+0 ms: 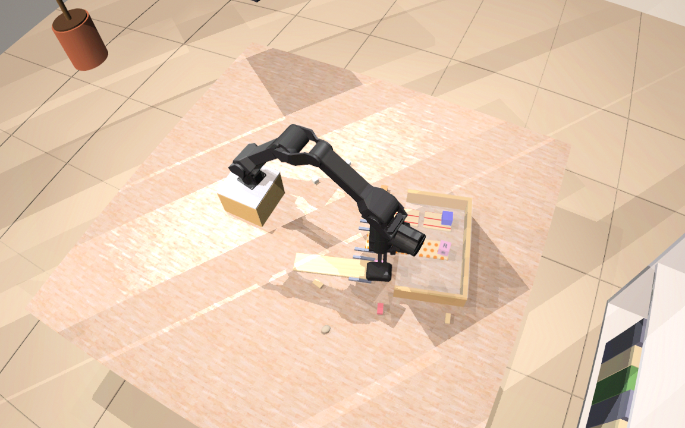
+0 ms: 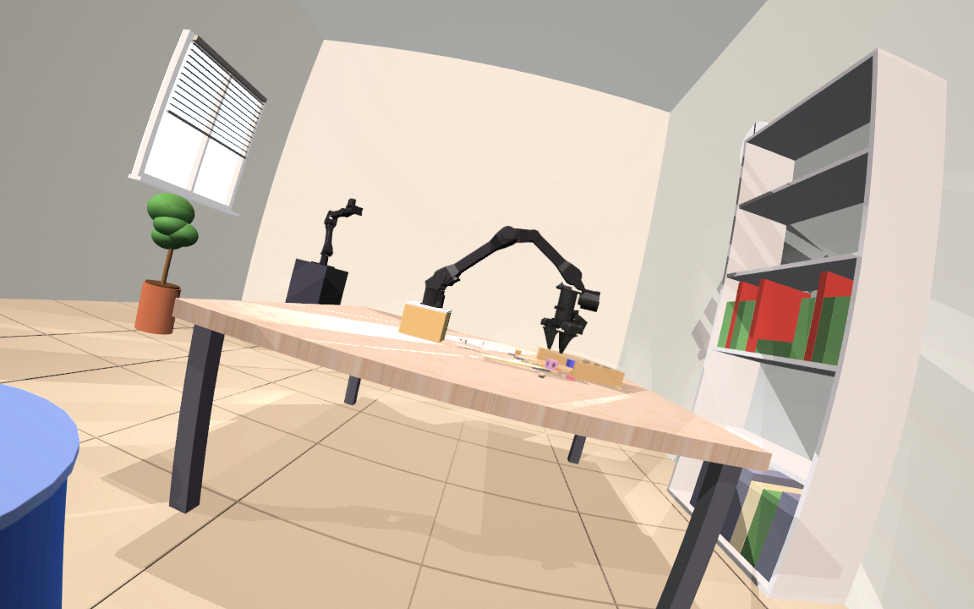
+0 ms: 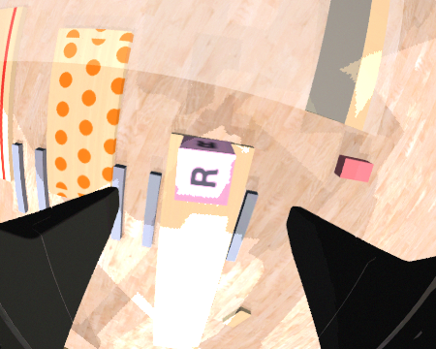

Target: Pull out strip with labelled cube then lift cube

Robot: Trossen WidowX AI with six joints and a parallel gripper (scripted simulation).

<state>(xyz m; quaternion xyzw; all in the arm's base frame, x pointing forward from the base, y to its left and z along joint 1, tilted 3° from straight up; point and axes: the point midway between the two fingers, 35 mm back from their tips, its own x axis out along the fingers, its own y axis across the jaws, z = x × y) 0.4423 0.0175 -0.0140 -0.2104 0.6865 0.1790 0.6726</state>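
Now: the pink block 70 mm ahead of my gripper tip, 90 mm to the right of it and 60 mm below it. The rest, counted from my gripper tip: tan cube 140 mm behind, 230 mm to the left, 60 mm below.
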